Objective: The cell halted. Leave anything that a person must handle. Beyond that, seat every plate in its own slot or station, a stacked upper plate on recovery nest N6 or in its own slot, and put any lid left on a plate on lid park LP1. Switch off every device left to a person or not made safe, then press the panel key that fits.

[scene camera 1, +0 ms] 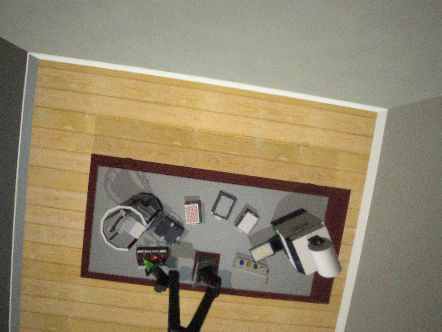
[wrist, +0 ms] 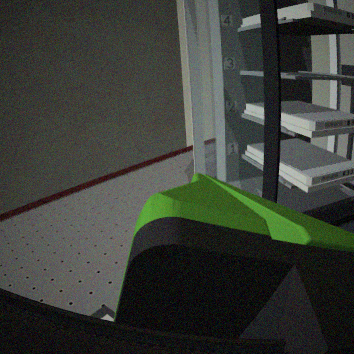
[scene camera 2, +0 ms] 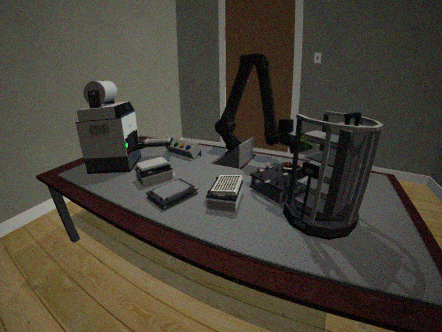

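Pixels of known places: gripper, fingertip midpoint: (scene camera 1: 142, 257) (wrist: 197, 187) (scene camera 2: 312, 146); arm's base, link origin: (scene camera 1: 203, 273) (scene camera 2: 236, 148).
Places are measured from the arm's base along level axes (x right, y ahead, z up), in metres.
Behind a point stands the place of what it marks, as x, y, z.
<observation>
My gripper (scene camera 1: 148, 263) @[-0.393, 0.101, 0.097] (scene camera 2: 306, 141) @[-0.393, 0.101, 0.097] (wrist: 197, 187) @[-0.393, 0.101, 0.097] has green fingers that are shut and empty. It hovers above the switch box (scene camera 1: 153, 255) @[-0.353, 0.063, -0.009] (scene camera 2: 287, 165) @[-0.291, 0.078, -0.015] with red rocker switches, beside the round plate hotel (scene camera 1: 106, 228) @[-0.559, 0.310, 0.248] (scene camera 2: 337, 171) @[-0.485, 0.452, 0.149]. In the wrist view the hotel's numbered slots show plates in slot 1 (wrist: 298, 165) @[-0.432, 0.287, 0.045], slot 2 (wrist: 302, 117) @[-0.425, 0.275, 0.098] and slot 4 (wrist: 298, 14) @[-0.423, 0.268, 0.194]; shelf 3 looks bare. A white well plate (scene camera 1: 192, 213) @[-0.143, 0.394, 0.006] (scene camera 2: 225, 184) @[-0.143, 0.403, 0.009] sits on a block. A lidded plate (scene camera 1: 247, 221) @[0.219, 0.405, 0.021] (scene camera 2: 152, 164) @[0.204, 0.412, 0.021] sits on another. A plate (scene camera 1: 262, 251) @[0.342, 0.240, 0.064] (scene camera 2: 156, 141) @[0.316, 0.269, 0.070] lies on the tray of the white device (scene camera 1: 306, 239) @[0.496, 0.436, 0.269] (scene camera 2: 106, 139) @[0.477, 0.452, 0.115].
An empty dark nest frame (scene camera 1: 216, 205) (scene camera 2: 153, 195) lies mid-table. A dark station (scene camera 1: 169, 228) @[-0.275, 0.268, -0.001] (scene camera 2: 271, 180) @[-0.273, 0.282, -0.001] stands by the hotel. The key panel (scene camera 1: 249, 265) @[0.292, 0.105, 0.010] (scene camera 2: 183, 148) @[0.266, 0.120, -0.005] has blue, yellow and green keys. The arm's base wedge (scene camera 1: 205, 264) @[0.000, 0.063, 0.003] (scene camera 2: 239, 153) @[-0.054, 0.087, 0.006] is at the table edge.
</observation>
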